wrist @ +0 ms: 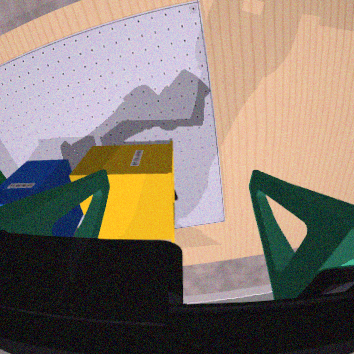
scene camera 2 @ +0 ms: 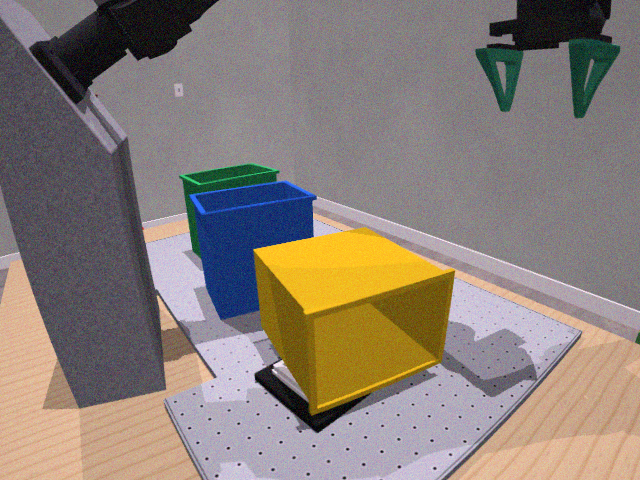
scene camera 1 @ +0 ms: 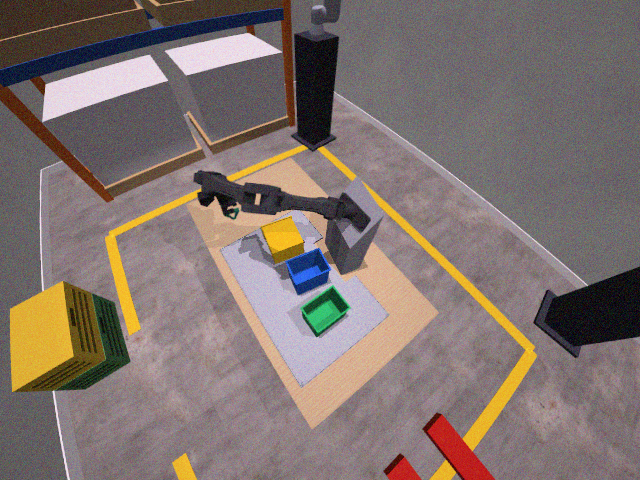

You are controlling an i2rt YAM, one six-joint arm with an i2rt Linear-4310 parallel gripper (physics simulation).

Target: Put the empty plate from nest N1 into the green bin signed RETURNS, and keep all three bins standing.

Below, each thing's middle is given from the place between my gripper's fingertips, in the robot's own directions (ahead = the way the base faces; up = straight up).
I see the yellow bin (scene camera 2: pixel 349 313) 160 mm behind my hand, 160 mm to the left of it and 230 mm below it. The rest, counted from my hand: green bin (scene camera 2: pixel 250 174) (40 mm behind, 590 mm to the left, 230 mm below); blue bin (scene camera 2: pixel 230 223) (120 mm behind, 390 mm to the left, 230 mm below).
